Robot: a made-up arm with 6 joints. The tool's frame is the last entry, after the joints. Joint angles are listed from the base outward. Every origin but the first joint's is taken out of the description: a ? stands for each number. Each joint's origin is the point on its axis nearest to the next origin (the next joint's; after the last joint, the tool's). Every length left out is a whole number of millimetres.
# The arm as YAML. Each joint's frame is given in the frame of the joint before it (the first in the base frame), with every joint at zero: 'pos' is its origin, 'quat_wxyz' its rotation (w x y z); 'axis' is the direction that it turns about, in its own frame. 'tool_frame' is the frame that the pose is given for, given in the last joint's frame.
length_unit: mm
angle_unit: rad
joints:
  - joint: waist
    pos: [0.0, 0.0, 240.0]
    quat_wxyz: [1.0, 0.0, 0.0, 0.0]
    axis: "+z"
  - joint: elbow
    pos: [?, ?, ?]
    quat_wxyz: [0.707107, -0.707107, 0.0, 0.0]
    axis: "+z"
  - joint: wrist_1
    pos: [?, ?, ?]
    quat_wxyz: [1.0, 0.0, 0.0, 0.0]
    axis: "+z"
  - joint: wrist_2
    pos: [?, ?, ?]
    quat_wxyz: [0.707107, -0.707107, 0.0, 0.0]
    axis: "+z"
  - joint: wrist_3
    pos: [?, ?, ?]
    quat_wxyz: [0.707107, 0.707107, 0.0, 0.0]
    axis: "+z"
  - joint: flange
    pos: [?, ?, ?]
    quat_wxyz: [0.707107, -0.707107, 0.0, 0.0]
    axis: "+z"
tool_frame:
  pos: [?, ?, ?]
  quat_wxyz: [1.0, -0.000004, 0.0, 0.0]
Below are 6 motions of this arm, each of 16 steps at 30 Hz.
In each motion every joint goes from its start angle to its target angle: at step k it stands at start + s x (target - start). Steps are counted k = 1, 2, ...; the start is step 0. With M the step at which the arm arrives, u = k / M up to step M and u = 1 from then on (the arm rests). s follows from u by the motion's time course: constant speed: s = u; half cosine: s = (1 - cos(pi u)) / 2; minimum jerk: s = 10 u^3 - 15 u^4 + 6 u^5.
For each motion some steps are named. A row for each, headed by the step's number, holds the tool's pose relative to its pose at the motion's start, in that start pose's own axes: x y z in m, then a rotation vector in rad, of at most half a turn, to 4 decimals.
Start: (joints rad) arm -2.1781 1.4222 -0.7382 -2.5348 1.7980 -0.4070
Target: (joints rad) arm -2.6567 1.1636 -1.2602 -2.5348 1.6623 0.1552
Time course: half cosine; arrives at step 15
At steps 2, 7, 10, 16:
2: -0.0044 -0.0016 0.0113 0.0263 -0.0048 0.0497
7: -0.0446 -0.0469 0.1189 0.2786 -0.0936 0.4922
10: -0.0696 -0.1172 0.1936 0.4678 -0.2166 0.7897
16: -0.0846 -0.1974 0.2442 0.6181 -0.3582 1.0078

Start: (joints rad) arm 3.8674 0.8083 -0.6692 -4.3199 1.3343 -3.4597
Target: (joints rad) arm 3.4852 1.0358 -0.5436 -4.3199 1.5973 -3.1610
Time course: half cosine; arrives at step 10
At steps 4, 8, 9, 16:
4: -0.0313 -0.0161 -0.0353 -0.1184 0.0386 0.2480
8: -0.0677 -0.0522 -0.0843 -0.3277 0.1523 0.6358
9: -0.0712 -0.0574 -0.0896 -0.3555 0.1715 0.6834
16: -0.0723 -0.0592 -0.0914 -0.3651 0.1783 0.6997

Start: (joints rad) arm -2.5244 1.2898 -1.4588 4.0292 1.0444 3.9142
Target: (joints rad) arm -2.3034 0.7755 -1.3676 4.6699 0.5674 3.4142
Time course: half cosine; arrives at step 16
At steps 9, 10, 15, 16:
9: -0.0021 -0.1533 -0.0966 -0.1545 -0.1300 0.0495
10: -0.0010 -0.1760 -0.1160 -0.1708 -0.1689 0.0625
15: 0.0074 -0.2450 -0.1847 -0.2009 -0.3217 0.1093
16: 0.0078 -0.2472 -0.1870 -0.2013 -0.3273 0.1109

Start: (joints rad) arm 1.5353 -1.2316 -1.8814 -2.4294 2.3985 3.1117
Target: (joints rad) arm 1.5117 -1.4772 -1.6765 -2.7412 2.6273 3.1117
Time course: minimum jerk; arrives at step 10
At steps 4, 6, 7, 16:
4: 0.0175 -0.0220 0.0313 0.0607 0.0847 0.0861
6: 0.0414 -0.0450 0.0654 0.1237 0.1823 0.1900
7: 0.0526 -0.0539 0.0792 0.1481 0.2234 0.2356
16: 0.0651 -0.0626 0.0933 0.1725 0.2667 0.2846

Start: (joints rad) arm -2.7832 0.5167 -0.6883 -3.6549 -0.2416 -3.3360
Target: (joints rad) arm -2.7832 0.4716 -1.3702 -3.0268 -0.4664 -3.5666
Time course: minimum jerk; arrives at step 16
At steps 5, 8, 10, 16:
5: 0.0317 0.0208 -0.0177 -0.0424 0.0696 0.0825
8: 0.0849 0.0542 -0.0609 -0.0868 0.2153 0.2186
10: 0.1186 0.0743 -0.1000 -0.0963 0.3345 0.3010
16: 0.1541 0.0943 -0.1572 -0.0869 0.4988 0.3806

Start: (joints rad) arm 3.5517 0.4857 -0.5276 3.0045 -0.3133 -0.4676
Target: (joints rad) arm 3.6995 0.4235 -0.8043 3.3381 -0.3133 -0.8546
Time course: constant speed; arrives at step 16
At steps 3, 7, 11, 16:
3: -0.0210 -0.0003 -0.0096 0.0251 -0.0586 -0.0379
7: -0.0489 0.0013 -0.0244 0.0581 -0.1385 -0.0909
11: -0.0765 0.0053 -0.0415 0.0908 -0.2205 -0.1466
16: -0.1099 0.0137 -0.0662 0.1313 -0.3257 -0.2196

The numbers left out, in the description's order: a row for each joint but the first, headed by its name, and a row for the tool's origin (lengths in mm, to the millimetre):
elbow: 0.0 0.0 0.0
wrist_1: 69.0 -367.0 0.0
wrist_2: 71.0 314.0 0.0
wrist_3: 0.0 0.0 0.0
flange: 56.0 72.0 0.0
tool: 0.0 0.0 0.0

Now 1 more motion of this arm.
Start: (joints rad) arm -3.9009 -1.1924 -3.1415 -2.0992 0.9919 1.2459
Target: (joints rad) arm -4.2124 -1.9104 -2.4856 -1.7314 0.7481 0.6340
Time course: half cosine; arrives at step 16
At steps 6, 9, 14, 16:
6: 0.1112 0.0188 -0.0176 0.1463 0.0314 -0.0957
9: 0.2097 0.0531 -0.0510 0.2816 0.0894 -0.1861
14: 0.3177 0.1185 -0.1122 0.4433 0.2009 -0.2980
16: 0.3276 0.1267 -0.1196 0.4593 0.2150 -0.3094

